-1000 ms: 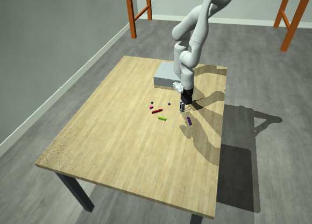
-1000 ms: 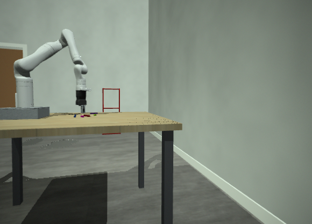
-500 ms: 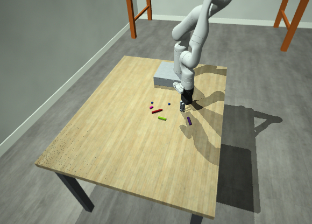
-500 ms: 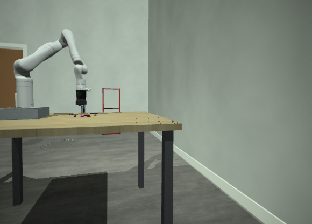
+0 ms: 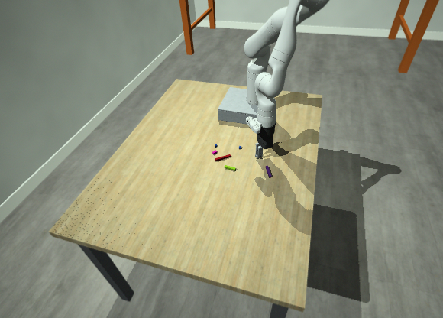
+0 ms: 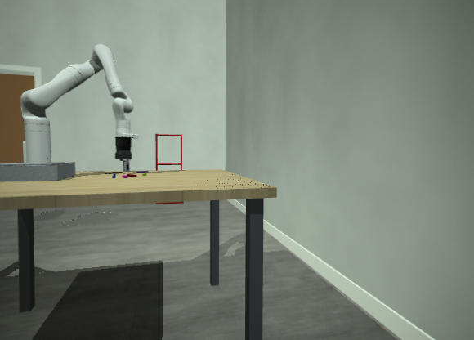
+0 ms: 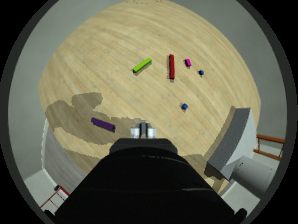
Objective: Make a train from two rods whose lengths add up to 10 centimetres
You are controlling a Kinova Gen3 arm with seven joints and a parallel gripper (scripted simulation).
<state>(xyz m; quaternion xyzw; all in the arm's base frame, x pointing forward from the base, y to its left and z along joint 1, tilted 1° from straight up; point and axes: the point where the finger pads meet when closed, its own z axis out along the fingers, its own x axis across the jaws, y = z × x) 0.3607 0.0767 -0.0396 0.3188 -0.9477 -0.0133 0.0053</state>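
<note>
The grey rod lies 10 mm below my hand. From my hand the other things lie so: purple rod (80 mm ahead, 50 mm to the left, 30 mm below); then lime rod (90 mm ahead, 110 mm to the right, 30 mm below); then red rod (40 mm ahead, 160 mm to the right, 30 mm below).
</note>
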